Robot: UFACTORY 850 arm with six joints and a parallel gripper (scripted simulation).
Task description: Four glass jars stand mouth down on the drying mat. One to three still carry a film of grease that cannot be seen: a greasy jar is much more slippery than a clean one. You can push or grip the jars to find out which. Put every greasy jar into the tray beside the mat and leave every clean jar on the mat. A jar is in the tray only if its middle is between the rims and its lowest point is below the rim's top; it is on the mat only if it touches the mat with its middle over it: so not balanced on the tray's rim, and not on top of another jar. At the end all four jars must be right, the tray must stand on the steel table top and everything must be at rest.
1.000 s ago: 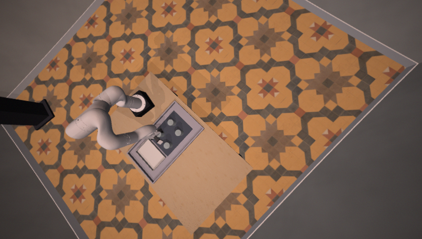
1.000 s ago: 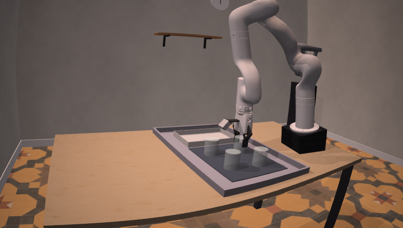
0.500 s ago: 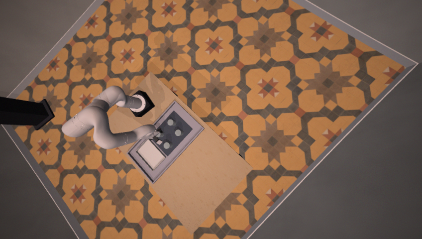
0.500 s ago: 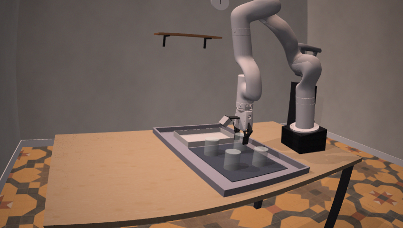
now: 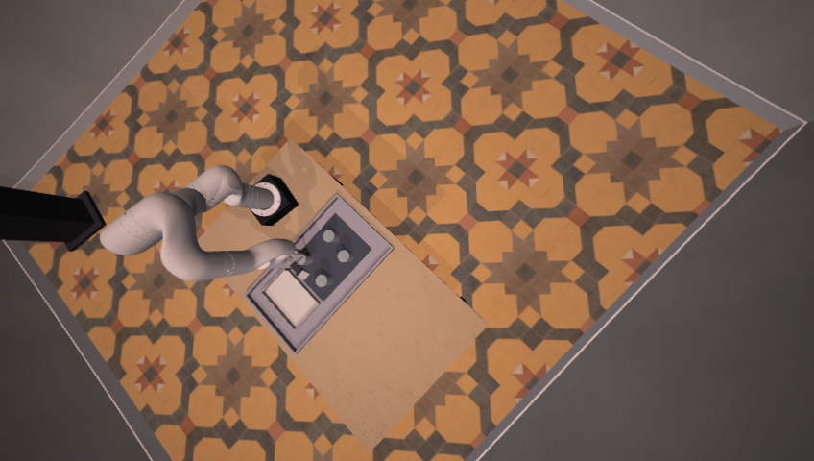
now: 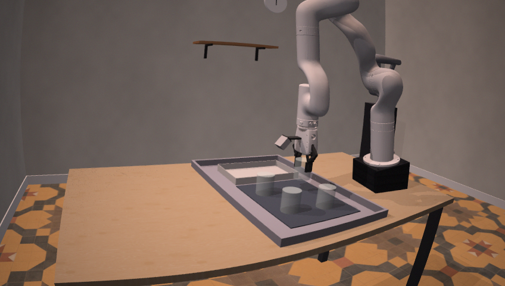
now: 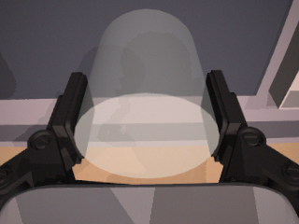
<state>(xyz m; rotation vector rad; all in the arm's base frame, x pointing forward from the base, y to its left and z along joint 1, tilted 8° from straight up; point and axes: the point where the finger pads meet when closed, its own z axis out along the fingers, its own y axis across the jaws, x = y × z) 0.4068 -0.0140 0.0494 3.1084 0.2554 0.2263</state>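
Now: the pale tray 220 mm to the right of my hand, 110 mm ahead of it and 100 mm below it. From my hand the other things lie so: grey steel panel 110 mm below, 90 mm ahead, 10 mm to the right; then drying mat 100 mm below, 90 mm to the left, 50 mm ahead.
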